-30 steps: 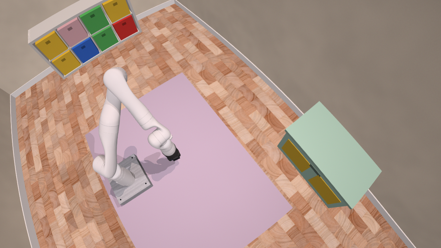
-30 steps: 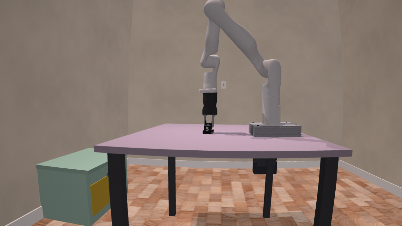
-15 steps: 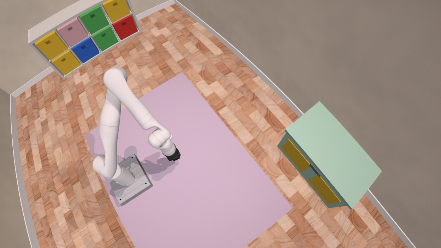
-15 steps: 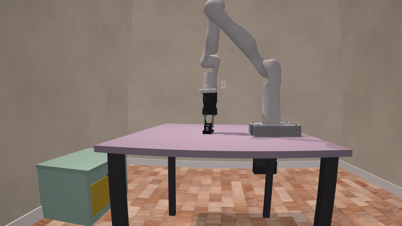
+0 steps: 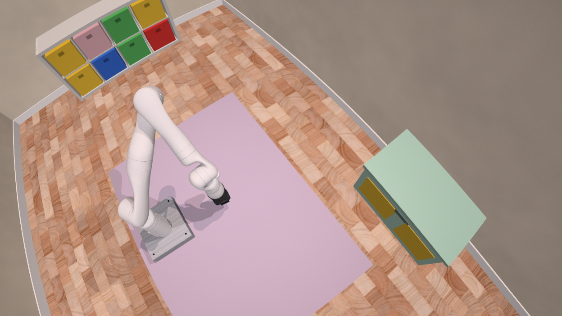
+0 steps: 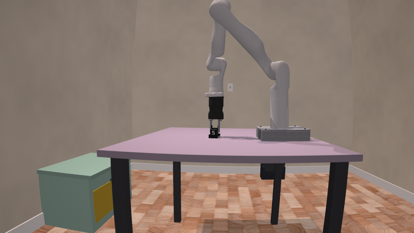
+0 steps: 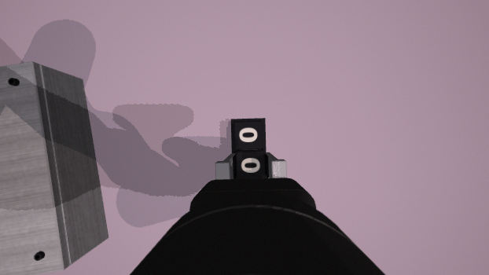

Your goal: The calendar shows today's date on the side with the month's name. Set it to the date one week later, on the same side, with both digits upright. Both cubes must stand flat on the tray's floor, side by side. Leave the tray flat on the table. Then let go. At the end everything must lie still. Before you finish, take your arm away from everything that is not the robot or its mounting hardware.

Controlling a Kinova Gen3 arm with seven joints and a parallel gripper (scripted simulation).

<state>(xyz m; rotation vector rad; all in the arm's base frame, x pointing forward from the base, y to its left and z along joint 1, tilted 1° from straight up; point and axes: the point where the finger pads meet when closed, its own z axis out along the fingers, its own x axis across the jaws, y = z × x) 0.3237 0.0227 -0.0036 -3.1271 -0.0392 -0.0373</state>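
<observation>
The cube lies 10 mm below my hand. Round my hand: black calendar tray 20 mm to the left, 30 mm below.
</observation>
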